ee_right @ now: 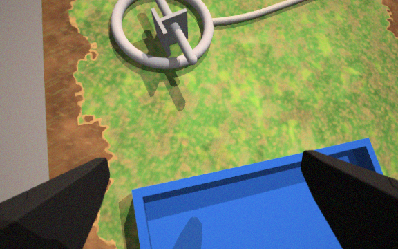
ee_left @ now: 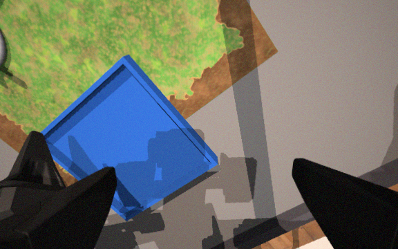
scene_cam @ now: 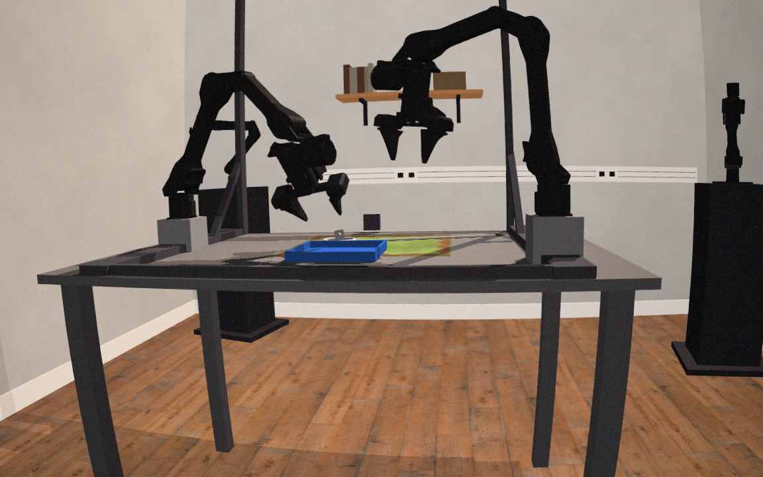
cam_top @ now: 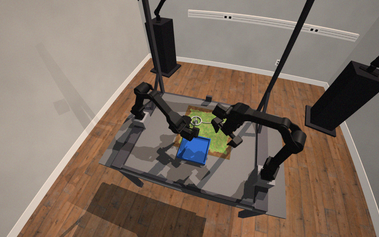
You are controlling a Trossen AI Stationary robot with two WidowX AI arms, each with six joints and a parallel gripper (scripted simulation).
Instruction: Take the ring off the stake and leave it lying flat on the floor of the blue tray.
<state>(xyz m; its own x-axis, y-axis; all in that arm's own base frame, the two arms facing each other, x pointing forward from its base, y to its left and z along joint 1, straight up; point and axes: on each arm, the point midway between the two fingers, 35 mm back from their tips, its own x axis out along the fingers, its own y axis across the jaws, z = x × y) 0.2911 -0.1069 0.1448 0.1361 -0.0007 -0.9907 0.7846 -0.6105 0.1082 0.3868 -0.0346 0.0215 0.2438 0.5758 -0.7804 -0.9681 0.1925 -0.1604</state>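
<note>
My right gripper is now 14 cm past the grey stake, 9 cm above it and 2 cm to the left of it. Also, from my right hand: white ring 16 cm behind, 10 cm below, 2 cm to the right; then blue tray 10 cm below, 8 cm to the left, 6 cm ahead; then green mat 13 cm behind, 12 cm below, 9 cm to the left.
</note>
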